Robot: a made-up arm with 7 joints.
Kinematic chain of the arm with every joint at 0, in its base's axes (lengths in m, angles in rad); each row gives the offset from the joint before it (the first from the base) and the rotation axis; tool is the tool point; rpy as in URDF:
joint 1: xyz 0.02 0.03 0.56 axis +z
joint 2: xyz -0.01 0 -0.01 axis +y
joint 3: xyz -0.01 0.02 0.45 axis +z
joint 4: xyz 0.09 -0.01 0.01 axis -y
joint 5: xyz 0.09 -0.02 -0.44 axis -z
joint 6: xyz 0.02 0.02 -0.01 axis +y
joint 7: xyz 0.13 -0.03 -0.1 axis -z
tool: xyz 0 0.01 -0.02 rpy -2.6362 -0.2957 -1.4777
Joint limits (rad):
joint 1: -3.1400..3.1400
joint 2: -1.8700..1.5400
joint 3: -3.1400..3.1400
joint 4: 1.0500..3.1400
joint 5: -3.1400..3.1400
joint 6: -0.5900..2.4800
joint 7: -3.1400..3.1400
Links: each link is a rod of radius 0.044 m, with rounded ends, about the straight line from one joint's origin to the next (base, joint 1, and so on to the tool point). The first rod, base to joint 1, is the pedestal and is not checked.
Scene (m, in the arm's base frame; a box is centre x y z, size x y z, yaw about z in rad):
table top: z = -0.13
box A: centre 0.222 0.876 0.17 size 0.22 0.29 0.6 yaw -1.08
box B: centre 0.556 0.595 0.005 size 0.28 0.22 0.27 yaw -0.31
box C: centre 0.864 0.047 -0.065 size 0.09 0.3 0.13 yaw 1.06
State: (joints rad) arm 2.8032 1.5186 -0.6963 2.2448 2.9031 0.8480 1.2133
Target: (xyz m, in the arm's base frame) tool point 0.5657 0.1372 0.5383
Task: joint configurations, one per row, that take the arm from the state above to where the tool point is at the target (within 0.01 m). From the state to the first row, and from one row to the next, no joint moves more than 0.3 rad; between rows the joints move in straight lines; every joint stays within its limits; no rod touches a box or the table.
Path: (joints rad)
1: 2.5678 1.2739 -0.7937 2.2629 2.9623 0.5587 0.9506
2: 2.3325 1.0292 -0.8912 2.2810 3.0216 0.2694 0.6879
3: 2.0971 0.7845 -0.9886 2.2992 3.0808 -0.0200 0.4253
4: 1.8617 0.5398 -1.0861 2.3173 3.1400 -0.3093 0.1626
5: 1.8010 0.7165 -1.1478 2.0638 3.0923 -0.2349 0.3759
6: 1.7402 0.8933 -1.2096 1.8104 3.0446 -0.1604 0.5892
7: 1.6795 1.0700 -1.2713 1.5569 2.9969 -0.0860 0.8025
8: 1.6188 1.2467 -1.3331 1.3035 2.9491 -0.0116 1.0158
9: 1.5580 1.4235 -1.3948 1.0500 2.9014 0.0628 1.2291

